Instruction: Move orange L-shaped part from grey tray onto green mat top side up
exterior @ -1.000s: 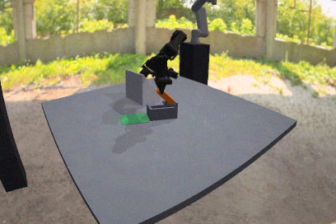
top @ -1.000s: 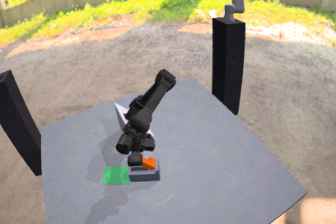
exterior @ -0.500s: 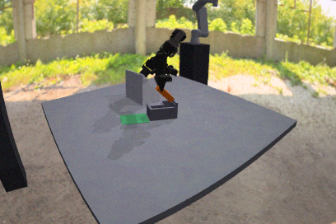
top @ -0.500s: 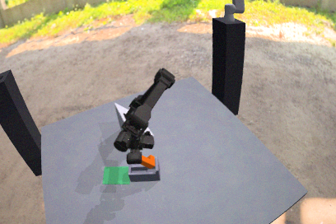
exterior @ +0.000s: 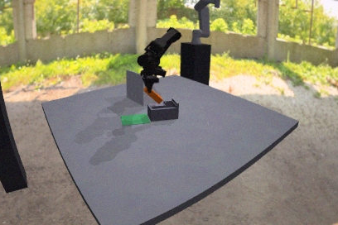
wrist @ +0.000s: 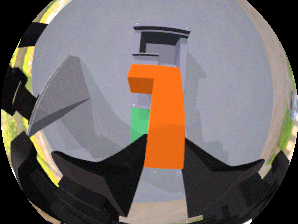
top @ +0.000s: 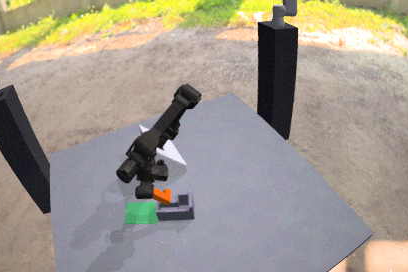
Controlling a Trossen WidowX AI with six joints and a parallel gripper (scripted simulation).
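The green mat lies 30 mm behind my gripper tip, 70 mm to the right of it and 170 mm below it. From my gripper tip the other things lie so: orange L-shaped part 40 mm to the left, 30 mm below.
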